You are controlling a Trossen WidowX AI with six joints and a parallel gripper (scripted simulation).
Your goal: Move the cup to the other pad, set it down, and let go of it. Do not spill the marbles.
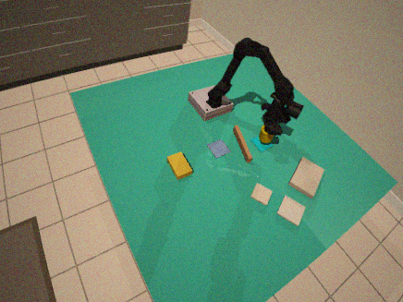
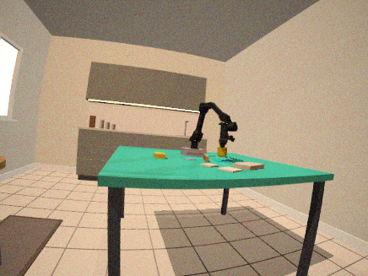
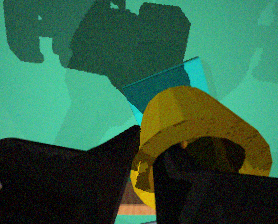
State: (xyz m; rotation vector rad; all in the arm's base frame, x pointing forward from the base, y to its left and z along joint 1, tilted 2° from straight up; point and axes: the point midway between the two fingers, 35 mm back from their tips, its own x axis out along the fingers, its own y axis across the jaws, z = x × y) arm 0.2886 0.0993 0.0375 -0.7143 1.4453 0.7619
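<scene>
Now: gripper tip 8 cm above the cyan pad, 2 cm to the left of it and 2 cm short of it. From my gripper tip the other things lie so: wooden bar 13 cm to the right, 6 cm below, 2 cm behind; yellow cup 2 cm to the right, 2 cm ahead; pale blue pad 23 cm to the right, 8 cm below, 7 cm behind.
</scene>
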